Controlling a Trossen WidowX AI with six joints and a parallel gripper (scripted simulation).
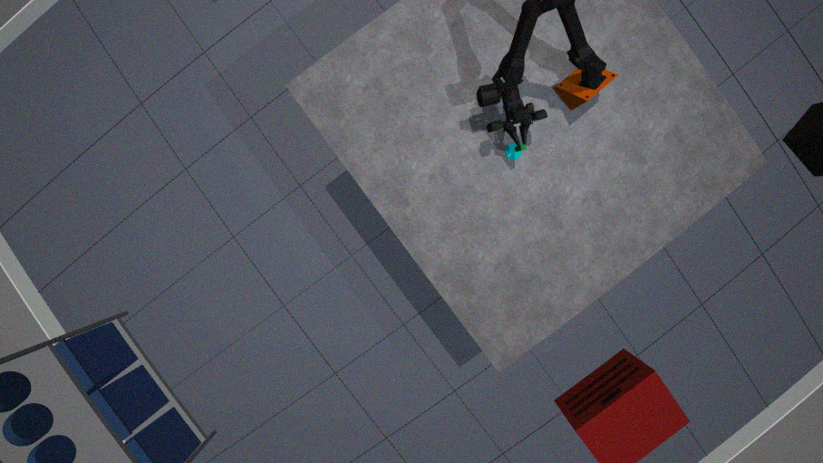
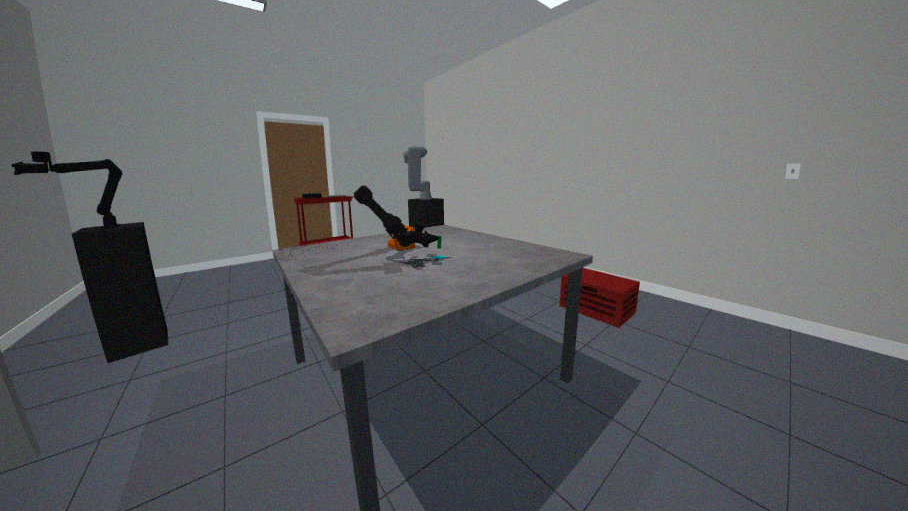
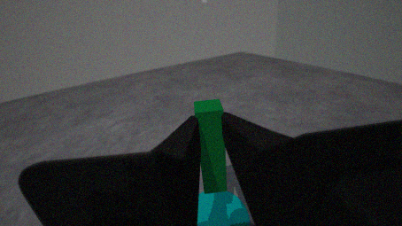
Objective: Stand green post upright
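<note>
The cyan circle lies 10 cm below my gripper tip. Also, from my gripper tip: green post: 2 cm below.
</note>
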